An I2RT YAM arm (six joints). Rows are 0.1 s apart.
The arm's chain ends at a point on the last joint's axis. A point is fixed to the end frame.
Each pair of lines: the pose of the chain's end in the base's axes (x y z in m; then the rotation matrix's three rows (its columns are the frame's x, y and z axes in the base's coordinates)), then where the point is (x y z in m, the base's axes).
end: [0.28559 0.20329 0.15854], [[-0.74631 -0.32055 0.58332], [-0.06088 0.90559 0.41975], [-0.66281 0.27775 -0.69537]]
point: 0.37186 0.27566 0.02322
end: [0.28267 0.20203 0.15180], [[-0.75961 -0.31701 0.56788], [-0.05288 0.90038 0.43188], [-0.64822 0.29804 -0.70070]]
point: 0.36596 0.27669 0.01586
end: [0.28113 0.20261 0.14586], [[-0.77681 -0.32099 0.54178], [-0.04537 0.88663 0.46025], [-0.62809 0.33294 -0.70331]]
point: 0.35950 0.28238 0.00989
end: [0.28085 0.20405 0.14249], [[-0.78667 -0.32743 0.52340], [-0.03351 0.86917 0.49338], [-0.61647 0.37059 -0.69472]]
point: 0.35580 0.28985 0.00828
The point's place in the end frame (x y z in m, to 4 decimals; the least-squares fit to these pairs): 0.0209 0.0003 0.1748
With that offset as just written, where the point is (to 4 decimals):
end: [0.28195 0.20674 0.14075], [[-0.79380 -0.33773 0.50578], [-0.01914 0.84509 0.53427], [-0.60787 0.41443 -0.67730]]
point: 0.3537 0.3000 0.0098
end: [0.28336 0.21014 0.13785], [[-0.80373 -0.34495 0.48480], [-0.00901 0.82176 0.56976], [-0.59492 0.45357 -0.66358]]
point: 0.3512 0.3098 0.0096
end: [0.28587 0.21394 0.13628], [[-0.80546 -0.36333 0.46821], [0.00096 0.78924 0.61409], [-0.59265 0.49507 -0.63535]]
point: 0.3508 0.3215 0.0130
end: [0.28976 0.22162 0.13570], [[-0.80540 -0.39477 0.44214], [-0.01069 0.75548 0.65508], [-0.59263 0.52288 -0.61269]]
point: 0.3501 0.3361 0.0164
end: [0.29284 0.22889 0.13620], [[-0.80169 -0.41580 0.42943], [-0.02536 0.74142 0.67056], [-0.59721 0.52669 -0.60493]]
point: 0.3510 0.3458 0.0181
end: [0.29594 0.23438 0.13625], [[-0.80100 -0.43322 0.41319], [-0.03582 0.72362 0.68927], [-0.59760 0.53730 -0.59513]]
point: 0.3513 0.3543 0.0199
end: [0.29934 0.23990 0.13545], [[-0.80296 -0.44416 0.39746], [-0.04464 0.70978 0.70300], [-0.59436 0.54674 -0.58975]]
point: 0.3519 0.3621 0.0201
